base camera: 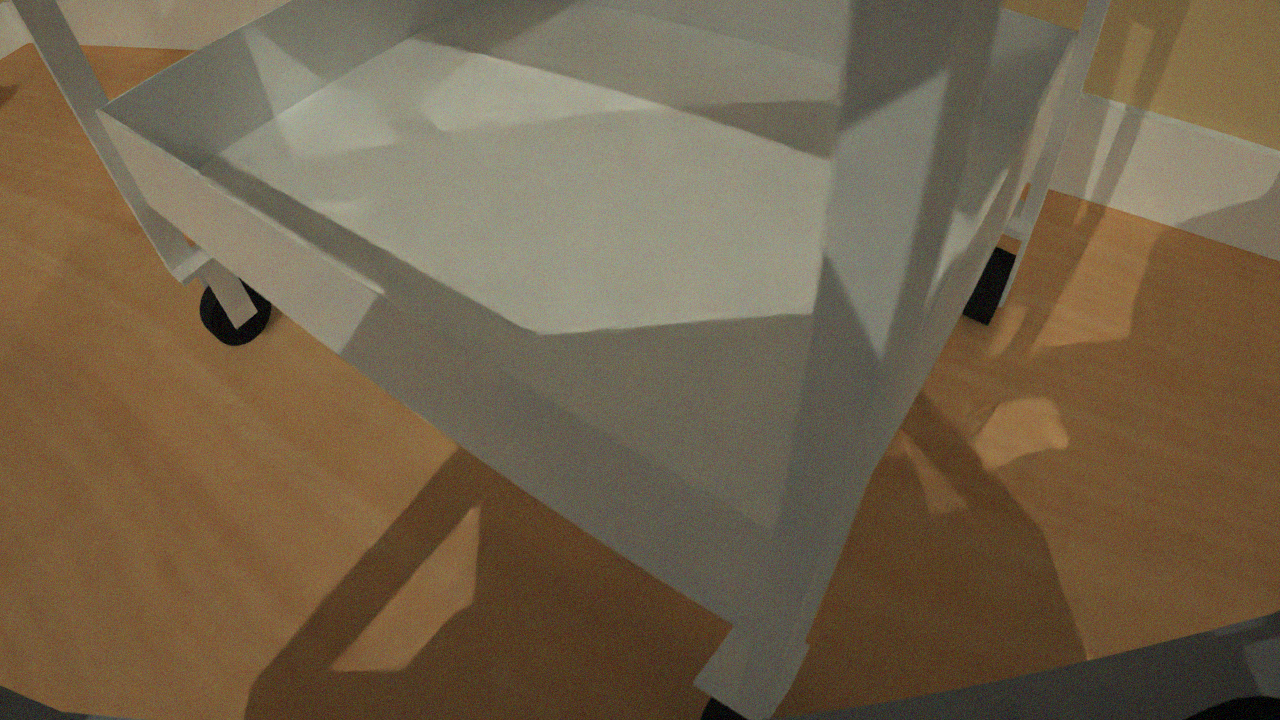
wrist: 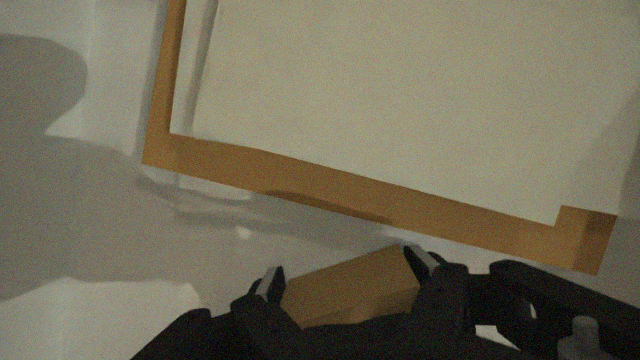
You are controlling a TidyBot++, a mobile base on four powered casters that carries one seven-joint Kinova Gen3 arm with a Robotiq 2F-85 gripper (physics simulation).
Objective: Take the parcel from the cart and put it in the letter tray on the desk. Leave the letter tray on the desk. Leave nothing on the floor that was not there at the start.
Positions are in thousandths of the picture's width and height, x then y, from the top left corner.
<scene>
In view: the gripper (wrist: 540, 762), a brown cardboard parcel (wrist: 593, 788) and a cart (base camera: 532, 387).
The cart shows as well in the wrist view (wrist: 160, 710). The base camera view misses the brown cardboard parcel: it is out of frame.
</scene>
